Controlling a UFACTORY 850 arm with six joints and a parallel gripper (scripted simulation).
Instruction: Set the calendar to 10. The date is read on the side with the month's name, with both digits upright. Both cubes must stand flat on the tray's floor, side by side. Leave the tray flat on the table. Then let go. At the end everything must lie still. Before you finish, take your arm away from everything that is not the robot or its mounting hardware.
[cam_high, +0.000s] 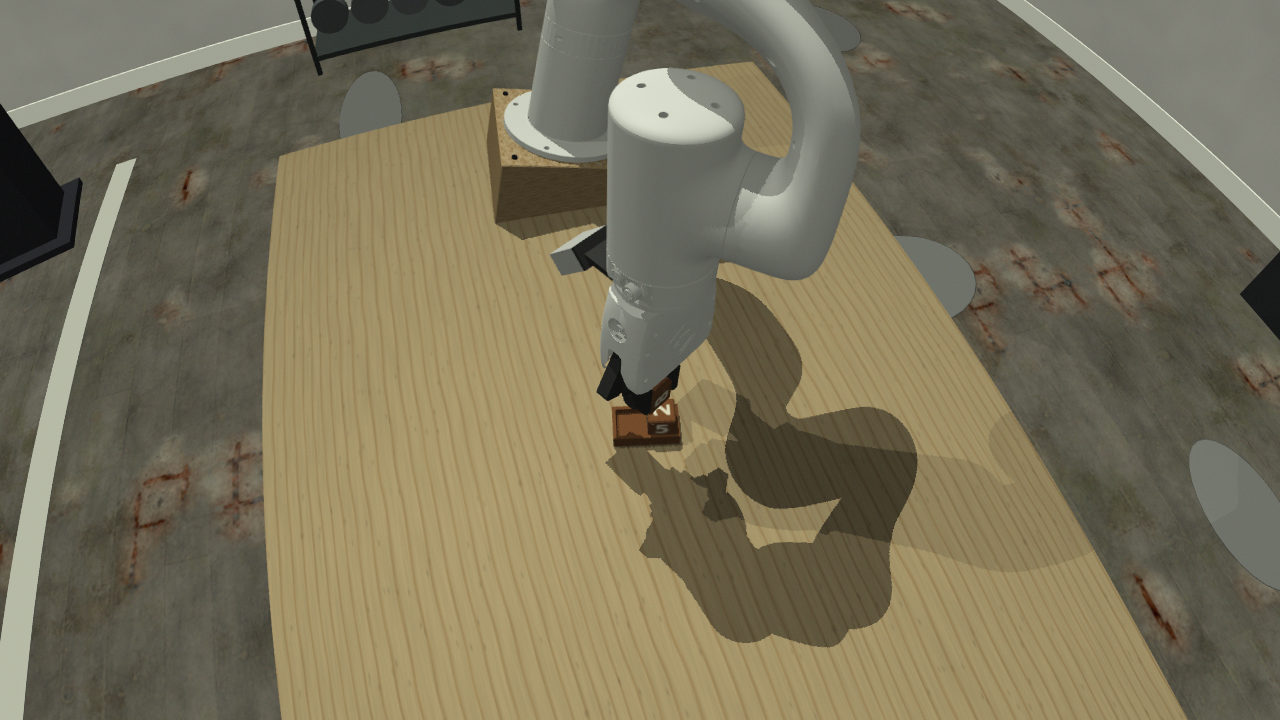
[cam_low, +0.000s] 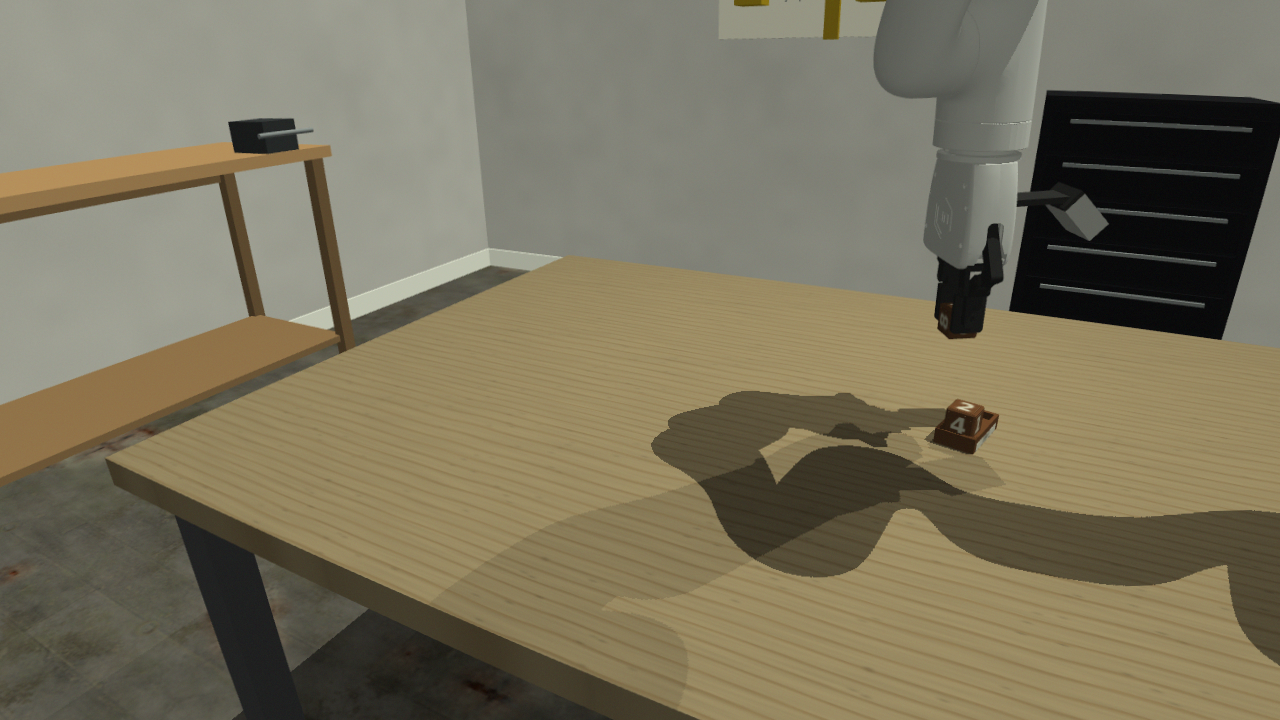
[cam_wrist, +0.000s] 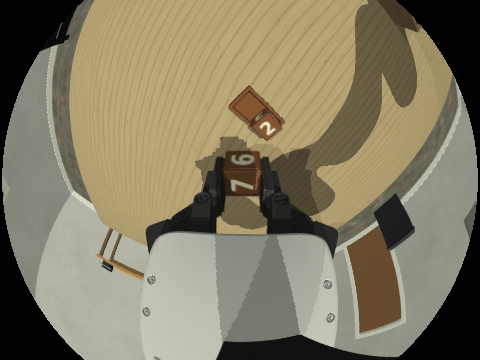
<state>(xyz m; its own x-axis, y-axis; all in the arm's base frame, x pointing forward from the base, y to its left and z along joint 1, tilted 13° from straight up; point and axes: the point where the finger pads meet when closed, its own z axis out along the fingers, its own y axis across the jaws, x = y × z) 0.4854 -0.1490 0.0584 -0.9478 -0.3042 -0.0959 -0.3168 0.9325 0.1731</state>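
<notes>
The small brown tray lies 30 mm behind my hand, 10 mm to the left of it and 130 mm below it.
</notes>
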